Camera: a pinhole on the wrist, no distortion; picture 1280 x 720 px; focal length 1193.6 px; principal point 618.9 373.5 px. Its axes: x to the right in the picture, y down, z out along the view. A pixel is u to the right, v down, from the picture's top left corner.
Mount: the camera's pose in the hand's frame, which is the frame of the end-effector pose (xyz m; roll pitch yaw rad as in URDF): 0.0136 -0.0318 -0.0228 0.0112 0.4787 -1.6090
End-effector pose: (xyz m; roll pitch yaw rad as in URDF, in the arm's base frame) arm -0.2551 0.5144 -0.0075 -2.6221 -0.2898 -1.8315
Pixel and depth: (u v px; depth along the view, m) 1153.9 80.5 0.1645
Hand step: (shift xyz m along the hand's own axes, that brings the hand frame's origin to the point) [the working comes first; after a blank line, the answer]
In the camera's frame: 0.0737 -0.0404 0.1645

-0.0340 -0.1711 0.0888
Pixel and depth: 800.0 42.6 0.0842
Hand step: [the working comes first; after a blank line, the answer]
In the camera's frame: 0.0128 -0.0233 0.0842

-0.0126 -0.0808 0.0458
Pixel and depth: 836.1 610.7 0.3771
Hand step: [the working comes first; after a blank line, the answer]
In the camera's frame: 0.0686 0.0749 0.3771

0.0753 -0.2693 0.2810
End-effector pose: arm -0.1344 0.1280 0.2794 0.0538 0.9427 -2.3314
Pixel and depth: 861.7 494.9 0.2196
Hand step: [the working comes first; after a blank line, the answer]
In the camera's frame: 0.0447 0.0223 0.2196

0.0281 -0.1734 0.1517
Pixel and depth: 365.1 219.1 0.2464
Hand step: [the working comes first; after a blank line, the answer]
In the camera's frame: -0.0524 -0.0319 0.2464

-0.0236 -0.0973 0.2197
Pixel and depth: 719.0 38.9 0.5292
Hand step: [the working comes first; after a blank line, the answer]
In the camera's frame: 0.0444 -0.1483 0.5292

-0.1513 -0.3081 0.4250
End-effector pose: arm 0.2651 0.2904 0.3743 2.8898 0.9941 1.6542
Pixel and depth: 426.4 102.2 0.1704
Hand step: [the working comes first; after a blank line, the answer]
In the camera's frame: -0.0275 -0.0387 0.1704

-0.0291 -0.0841 0.1407
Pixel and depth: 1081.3 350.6 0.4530
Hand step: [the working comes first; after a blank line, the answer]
In the camera's frame: 0.1755 -0.0087 0.4530

-0.0141 -0.3954 0.2983
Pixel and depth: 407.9 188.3 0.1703
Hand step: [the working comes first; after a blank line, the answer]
In the camera's frame: -0.0301 -0.0264 0.1703

-0.0167 -0.0823 0.1420
